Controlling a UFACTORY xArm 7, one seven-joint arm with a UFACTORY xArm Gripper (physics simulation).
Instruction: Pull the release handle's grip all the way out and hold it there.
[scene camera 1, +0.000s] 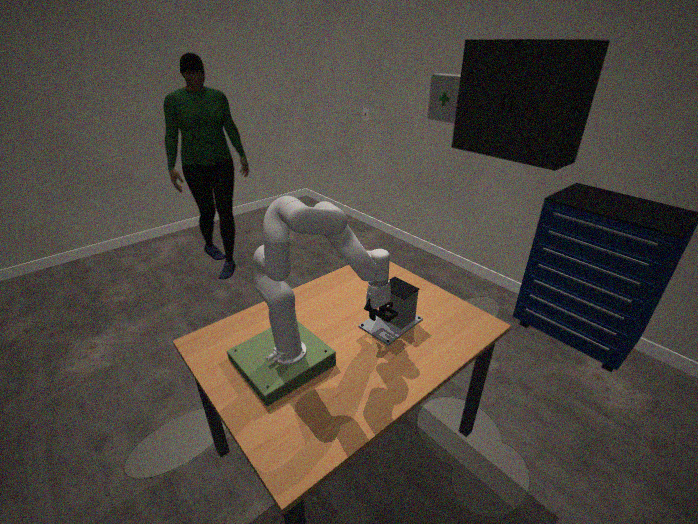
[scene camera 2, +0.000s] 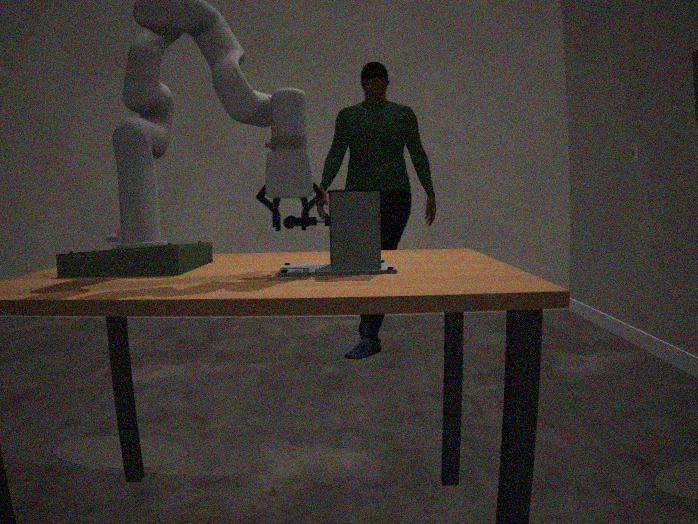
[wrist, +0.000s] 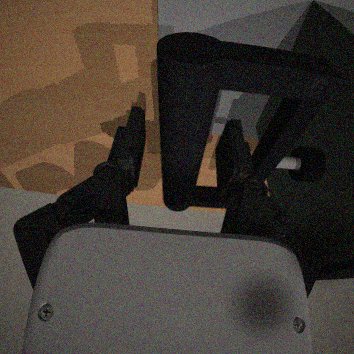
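Note:
The release handle (scene camera 1: 390, 311) (scene camera 2: 290, 221) (wrist: 182, 90) is a black frame with a thick grip bar on its outer side. It sticks out sideways from a dark grey box (scene camera 1: 407, 304) (scene camera 2: 355, 231) (wrist: 325, 215). A short length of pale rod (wrist: 289, 163) shows between the frame and a black collar on the box. My gripper (scene camera 1: 381, 313) (scene camera 2: 290, 226) (wrist: 183, 128) is open and points down, with its fingers on either side of the grip bar. In the wrist view the right finger stands in the frame's opening, and gaps show between both fingers and the bar.
The box stands on a light metal plate (scene camera 1: 387, 339) (scene camera 2: 293, 271) on the wooden table (scene camera 1: 451, 338) (scene camera 2: 439, 276). The arm's green base block (scene camera 1: 253, 360) (scene camera 2: 118, 262) is at the other side. A person in green (scene camera 1: 200, 129) (scene camera 2: 377, 146) stands behind the table. A blue drawer cabinet (scene camera 1: 597, 282) stands beyond it.

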